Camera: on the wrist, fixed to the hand. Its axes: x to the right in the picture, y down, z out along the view.
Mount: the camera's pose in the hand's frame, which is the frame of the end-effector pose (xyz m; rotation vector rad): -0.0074 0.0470 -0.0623 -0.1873 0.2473 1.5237
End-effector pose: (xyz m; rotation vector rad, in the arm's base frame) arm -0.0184 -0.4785 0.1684 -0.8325 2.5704 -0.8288
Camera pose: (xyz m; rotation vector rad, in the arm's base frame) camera -0.0610 -0.4161 0.1893 1.2085 2.4842 -0.1549
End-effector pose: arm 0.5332 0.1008 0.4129 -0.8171 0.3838 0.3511
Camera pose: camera 0.4938 0.0823 0.3477 -0.6070 1.1956 1.7232
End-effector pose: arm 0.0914 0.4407 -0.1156 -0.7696 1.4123 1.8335
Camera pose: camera 0.0605 0.3709 -0.0978 -0.1435 -1.4937 -1.9723
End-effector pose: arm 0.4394 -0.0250 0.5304 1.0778 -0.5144 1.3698
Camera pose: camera 0.3763 0.0167 0.5100 0.1828 -1.3713 2.6093
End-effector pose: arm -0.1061 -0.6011 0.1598 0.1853 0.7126 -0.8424
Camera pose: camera -0.1061 -0.5392 0.1118 0.5647 0.6508 0.7086
